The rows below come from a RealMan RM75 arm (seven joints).
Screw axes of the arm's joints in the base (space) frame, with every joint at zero. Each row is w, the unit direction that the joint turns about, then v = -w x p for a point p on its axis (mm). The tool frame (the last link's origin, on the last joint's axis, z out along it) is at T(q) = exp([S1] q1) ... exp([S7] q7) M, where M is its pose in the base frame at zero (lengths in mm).
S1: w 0 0 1 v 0.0 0.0 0.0
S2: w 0 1 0 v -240.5 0.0 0.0
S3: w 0 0 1 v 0.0 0.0 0.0
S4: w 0 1 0 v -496.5 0.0 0.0
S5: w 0 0 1 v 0.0 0.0 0.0
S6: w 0 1 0 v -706.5 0.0 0.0
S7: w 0 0 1 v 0.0 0.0 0.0
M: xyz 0.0 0.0 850.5 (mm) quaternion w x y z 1 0 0 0
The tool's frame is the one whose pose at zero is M.
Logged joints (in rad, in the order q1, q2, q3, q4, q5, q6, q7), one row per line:
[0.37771, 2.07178, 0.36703, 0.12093, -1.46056, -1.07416, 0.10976]
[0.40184, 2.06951, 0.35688, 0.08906, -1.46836, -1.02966, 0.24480]
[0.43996, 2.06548, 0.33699, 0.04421, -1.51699, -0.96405, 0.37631]
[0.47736, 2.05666, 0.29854, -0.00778, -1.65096, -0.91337, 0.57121]
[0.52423, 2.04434, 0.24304, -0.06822, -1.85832, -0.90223, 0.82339]
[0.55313, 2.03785, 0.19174, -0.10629, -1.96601, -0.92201, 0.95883]
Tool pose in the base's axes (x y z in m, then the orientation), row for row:
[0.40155, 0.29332, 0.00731, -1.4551, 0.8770, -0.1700]
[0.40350, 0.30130, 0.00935, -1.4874, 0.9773, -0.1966]
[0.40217, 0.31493, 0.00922, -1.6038, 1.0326, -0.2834]
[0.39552, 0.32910, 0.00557, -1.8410, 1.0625, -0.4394]
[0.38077, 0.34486, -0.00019, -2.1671, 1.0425, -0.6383]
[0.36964, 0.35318, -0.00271, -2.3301, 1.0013, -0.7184]
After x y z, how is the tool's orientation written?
As angles about the fixed x, y, z axes (roll, pitch, yaw), in radians.
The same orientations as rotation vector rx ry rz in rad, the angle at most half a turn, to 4 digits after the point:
[-1.2776, 0.8184, 0.4993]
[-1.2605, 0.9043, 0.5673]
[-1.2962, 0.9730, 0.6042]
[-1.3991, 1.0418, 0.6493]
[-1.5666, 1.1055, 0.6952]
[-1.6791, 1.1244, 0.7106]

